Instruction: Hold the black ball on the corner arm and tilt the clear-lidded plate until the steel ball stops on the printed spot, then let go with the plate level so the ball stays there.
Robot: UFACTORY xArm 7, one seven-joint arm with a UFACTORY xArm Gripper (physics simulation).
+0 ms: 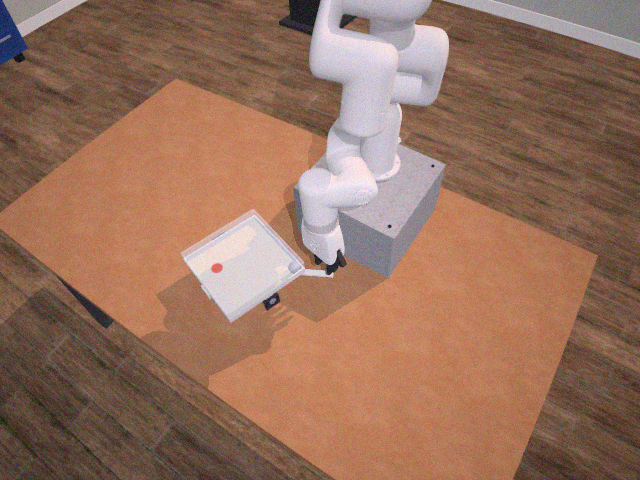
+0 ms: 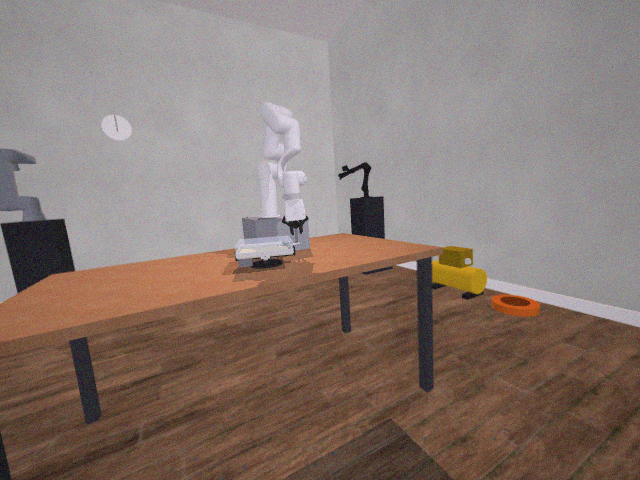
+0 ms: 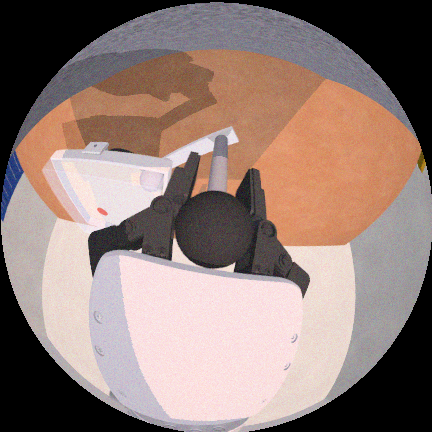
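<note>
The clear-lidded plate stands above the table; its exact tilt is hard to judge. The steel ball is inside, in the corner beside the corner arm. The red printed spot is well apart from it, toward the opposite side of the plate. The black ball sits on a grey post at the arm's outer end. My gripper is shut on the black ball, with a finger on either side.
A dark support shows under the plate. The robot's grey base block stands close behind the gripper on the orange-brown table. The plate's near side lies toward the table's front edge.
</note>
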